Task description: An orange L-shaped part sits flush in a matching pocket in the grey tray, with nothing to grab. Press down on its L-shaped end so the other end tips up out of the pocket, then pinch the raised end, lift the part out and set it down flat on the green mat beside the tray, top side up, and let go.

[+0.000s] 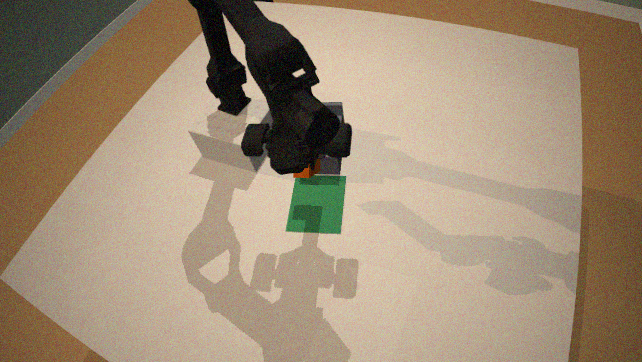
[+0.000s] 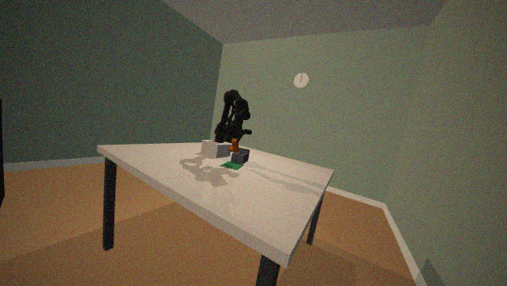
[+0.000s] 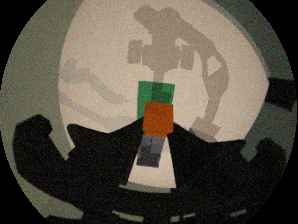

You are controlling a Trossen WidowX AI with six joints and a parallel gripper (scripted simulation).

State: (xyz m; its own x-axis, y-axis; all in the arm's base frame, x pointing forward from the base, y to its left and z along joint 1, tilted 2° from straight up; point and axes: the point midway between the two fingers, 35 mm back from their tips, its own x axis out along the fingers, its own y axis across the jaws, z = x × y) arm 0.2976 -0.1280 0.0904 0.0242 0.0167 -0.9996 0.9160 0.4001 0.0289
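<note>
Right now the green mat is 10 mm behind my gripper tip, 20 mm to the left of it and 170 mm below it. From my gripper tip the other things lie so: orange L-shaped part: 30 mm behind, 20 mm to the left, 30 mm below.
</note>
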